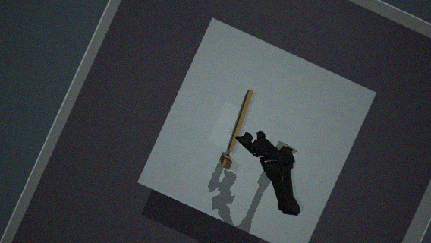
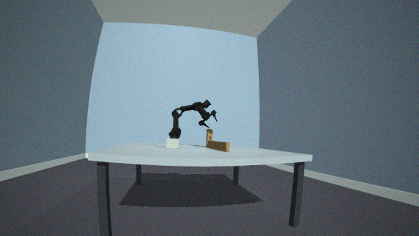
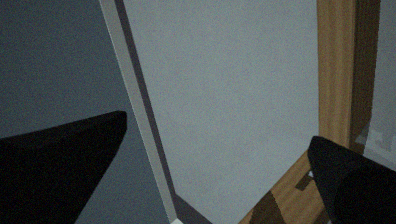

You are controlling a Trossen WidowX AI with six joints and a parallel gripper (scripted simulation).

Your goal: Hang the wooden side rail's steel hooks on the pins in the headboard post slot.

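Right now my gripper tip is 20 mm short of the headboard post, 150 mm to the right of it and 120 mm above it.
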